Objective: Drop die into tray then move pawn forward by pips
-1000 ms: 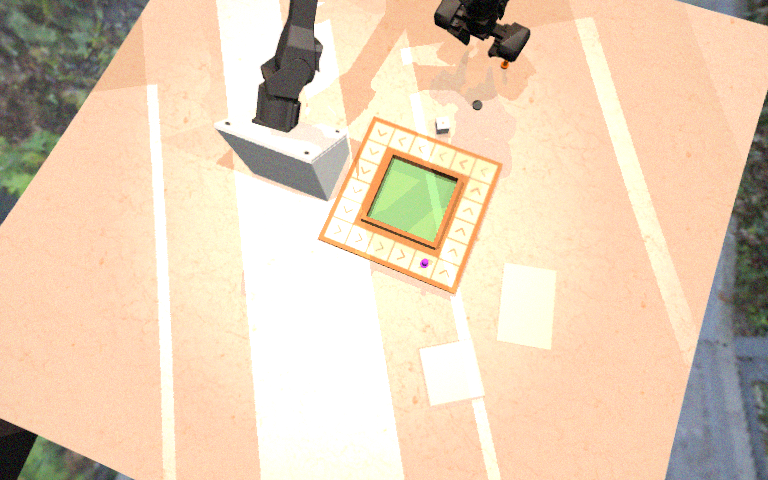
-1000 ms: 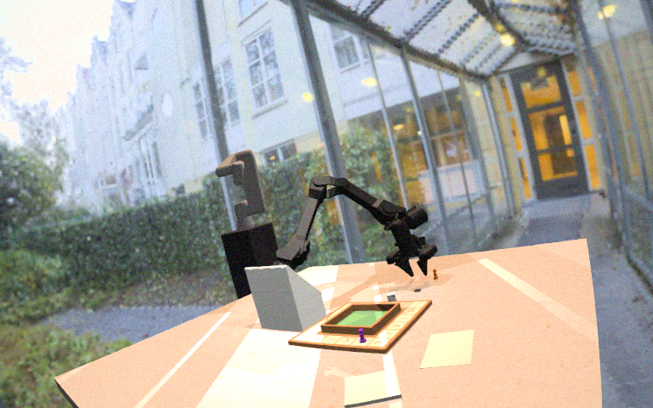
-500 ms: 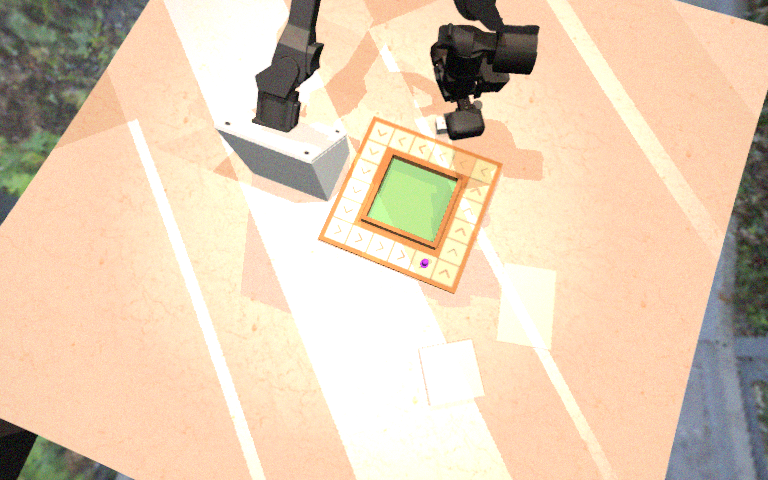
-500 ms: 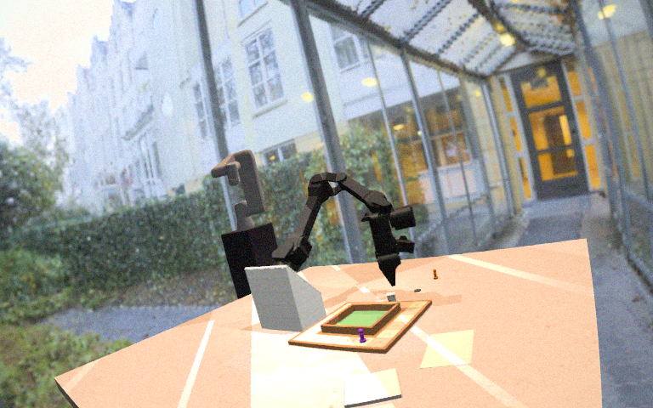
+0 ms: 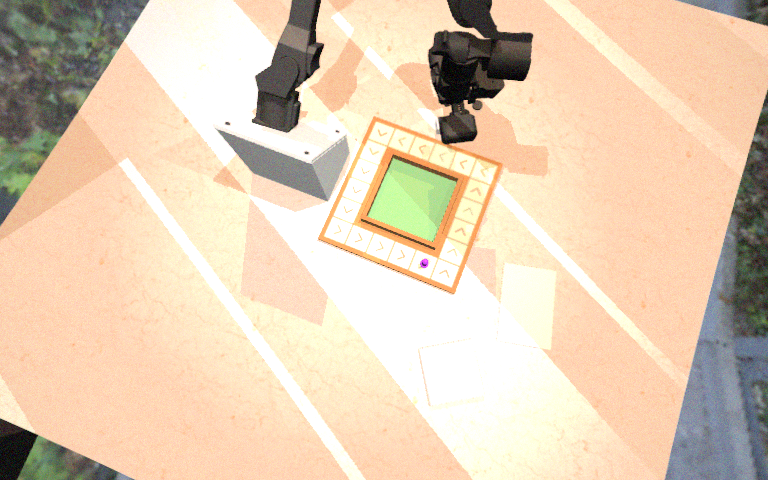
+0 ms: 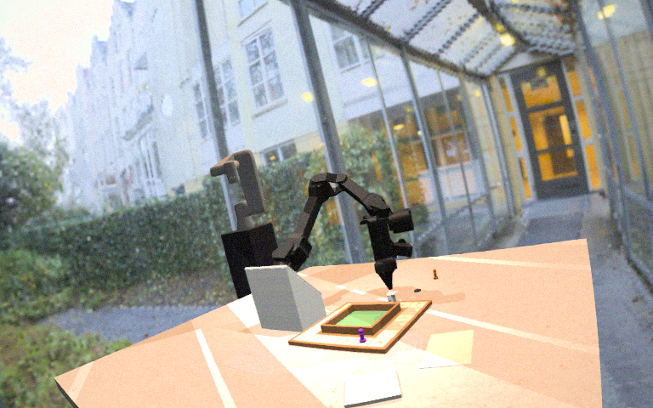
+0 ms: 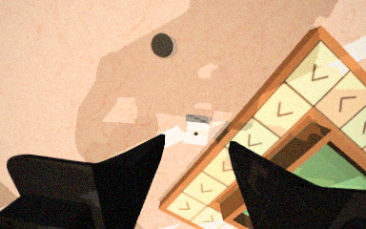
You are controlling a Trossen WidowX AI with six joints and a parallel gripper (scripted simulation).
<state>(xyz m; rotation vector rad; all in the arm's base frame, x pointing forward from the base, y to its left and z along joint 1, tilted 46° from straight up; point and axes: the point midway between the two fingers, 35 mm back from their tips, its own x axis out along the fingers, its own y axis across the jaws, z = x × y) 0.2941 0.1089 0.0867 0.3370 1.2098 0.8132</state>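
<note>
The white die is 30 mm below my gripper tip. From my gripper tip the other things lie so: dark disc 70 mm to the left, 60 mm ahead, 40 mm below; then green tray 180 mm to the right, 40 mm below, 20 mm behind; then orange pawn 180 mm to the left, 100 mm ahead, 30 mm below.
</note>
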